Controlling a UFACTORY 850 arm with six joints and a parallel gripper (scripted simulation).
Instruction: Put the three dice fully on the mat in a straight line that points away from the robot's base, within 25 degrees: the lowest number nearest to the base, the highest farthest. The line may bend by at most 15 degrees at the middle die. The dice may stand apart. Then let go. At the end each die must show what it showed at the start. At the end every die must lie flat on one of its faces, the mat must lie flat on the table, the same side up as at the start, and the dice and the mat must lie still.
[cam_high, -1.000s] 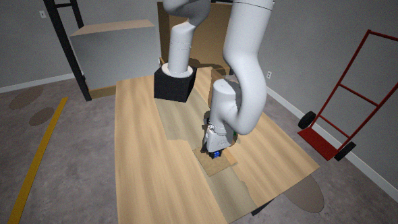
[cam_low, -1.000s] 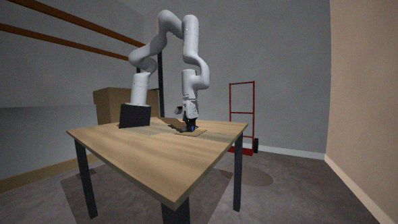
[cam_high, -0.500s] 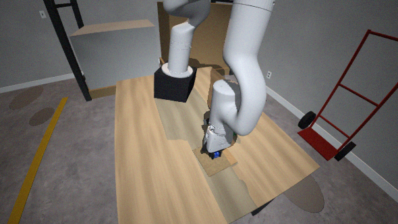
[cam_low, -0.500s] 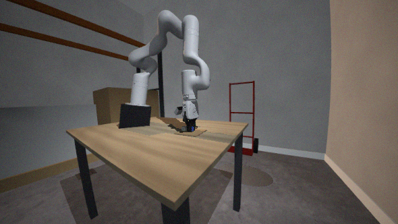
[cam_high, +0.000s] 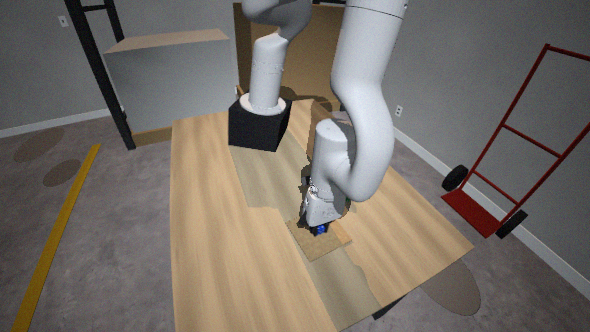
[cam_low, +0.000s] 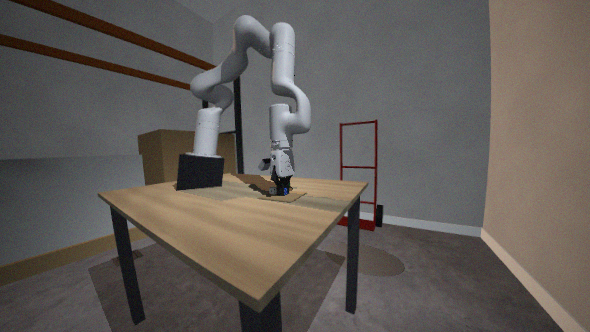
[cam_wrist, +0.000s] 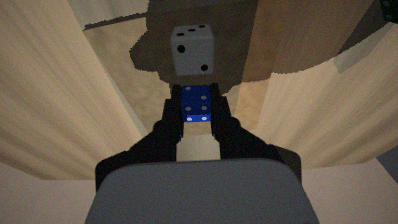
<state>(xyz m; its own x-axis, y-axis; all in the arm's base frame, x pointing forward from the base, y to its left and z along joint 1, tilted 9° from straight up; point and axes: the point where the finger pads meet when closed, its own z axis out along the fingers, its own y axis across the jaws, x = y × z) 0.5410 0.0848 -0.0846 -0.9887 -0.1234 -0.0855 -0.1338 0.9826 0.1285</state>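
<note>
The blue die is 1 cm below my hand. The rest, counted from my hand: white die 5 cm behind, 1 cm to the right, 1 cm below; then green die 13 cm to the left, 10 cm behind, 1 cm below; then tan mat 2 cm below.
</note>
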